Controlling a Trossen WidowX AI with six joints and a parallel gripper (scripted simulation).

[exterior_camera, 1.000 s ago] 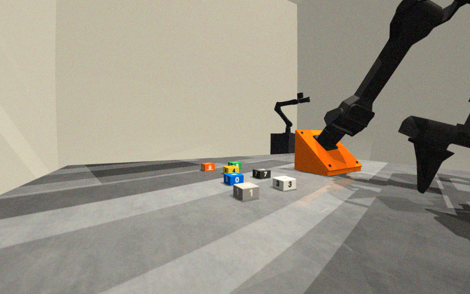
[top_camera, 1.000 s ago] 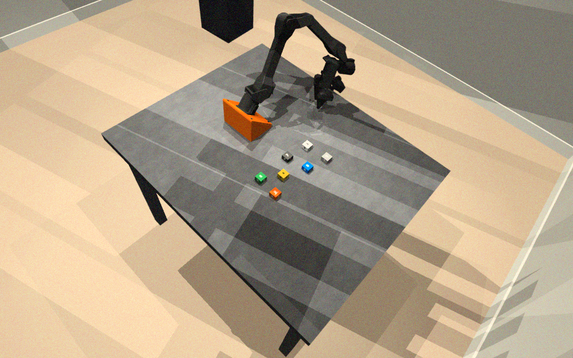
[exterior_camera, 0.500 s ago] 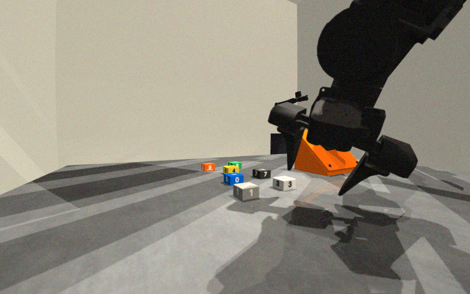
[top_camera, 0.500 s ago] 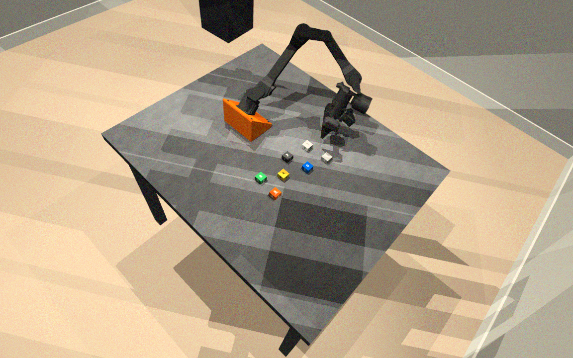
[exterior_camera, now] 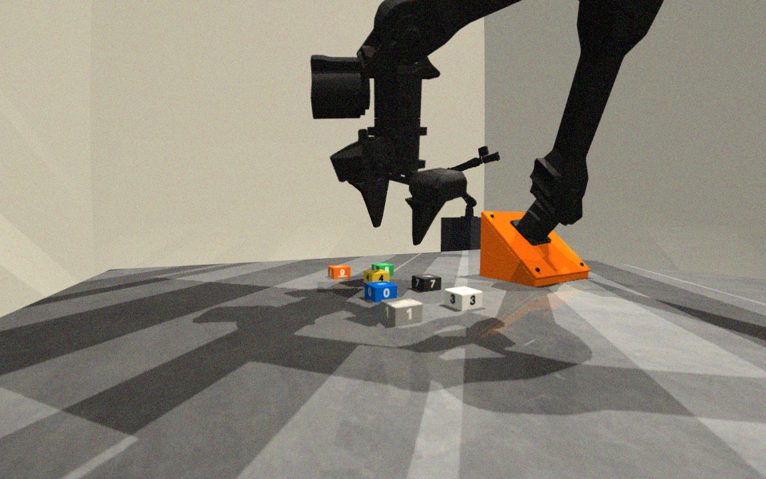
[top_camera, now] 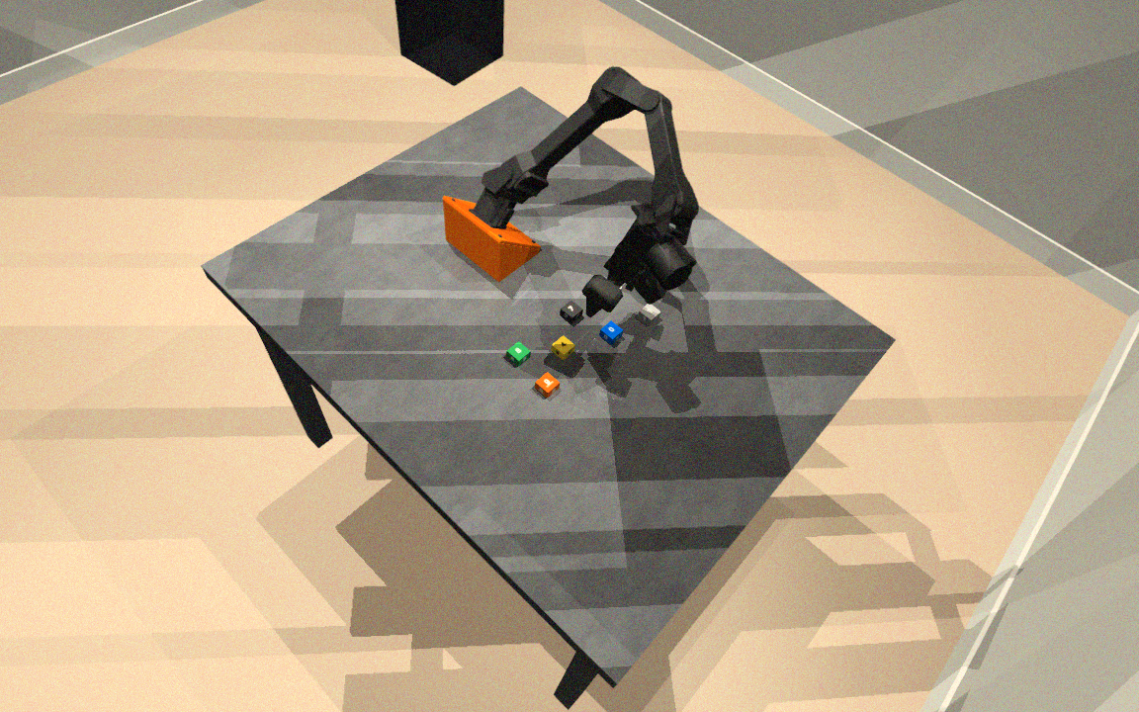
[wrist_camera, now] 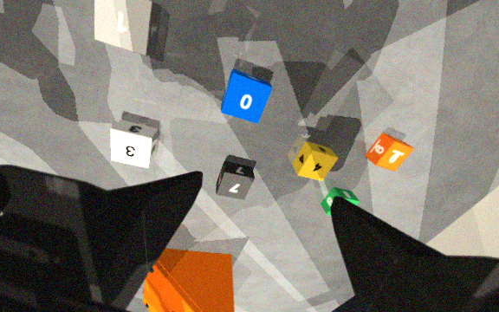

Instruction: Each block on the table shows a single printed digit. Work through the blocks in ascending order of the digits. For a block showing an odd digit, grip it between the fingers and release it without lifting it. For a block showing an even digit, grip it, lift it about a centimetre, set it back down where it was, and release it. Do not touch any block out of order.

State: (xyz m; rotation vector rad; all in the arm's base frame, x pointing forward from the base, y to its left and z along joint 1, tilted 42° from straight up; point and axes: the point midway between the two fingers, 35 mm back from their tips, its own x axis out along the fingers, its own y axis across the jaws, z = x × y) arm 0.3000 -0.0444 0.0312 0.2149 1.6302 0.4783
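My gripper tip is 3 cm short of the blue 0 block, 1 cm to the right of it and 7 cm above it. From my gripper tip the other things lie so: white 3 block (3 cm behind, 10 cm to the left, 7 cm below); black 7 block (6 cm behind, 7 cm below); yellow 4 block (1 cm behind, 8 cm to the right, 7 cm below).
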